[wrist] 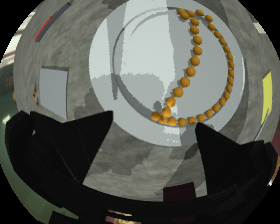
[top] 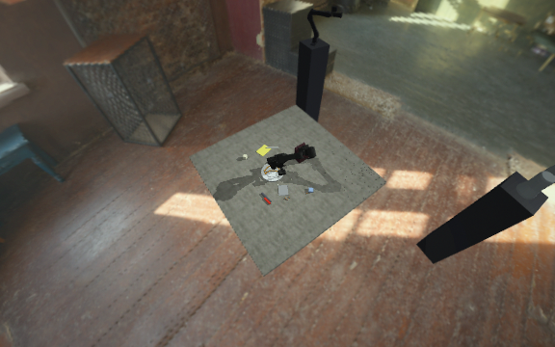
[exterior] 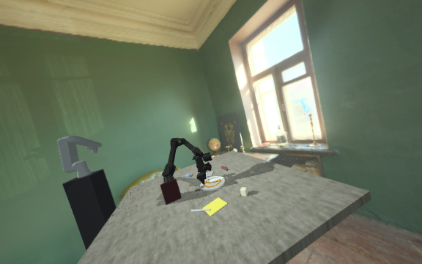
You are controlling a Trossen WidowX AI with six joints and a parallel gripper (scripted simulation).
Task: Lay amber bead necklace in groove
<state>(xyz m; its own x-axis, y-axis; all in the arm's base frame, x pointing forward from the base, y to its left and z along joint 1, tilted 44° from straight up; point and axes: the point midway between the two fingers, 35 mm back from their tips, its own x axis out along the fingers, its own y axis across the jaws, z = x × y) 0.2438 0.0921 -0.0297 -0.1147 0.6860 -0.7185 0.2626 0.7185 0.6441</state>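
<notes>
The board lies 5 cm ahead of my gripper tip, 4 cm to the right of it and 2 cm below it. The rest, counted from my gripper tip: red tool (22 cm ahead, 18 cm to the left, 2 cm below); then grey square (17 cm to the left, 6 cm ahead, 2 cm below); then yellow card (30 cm to the right, 2 cm below).
</notes>
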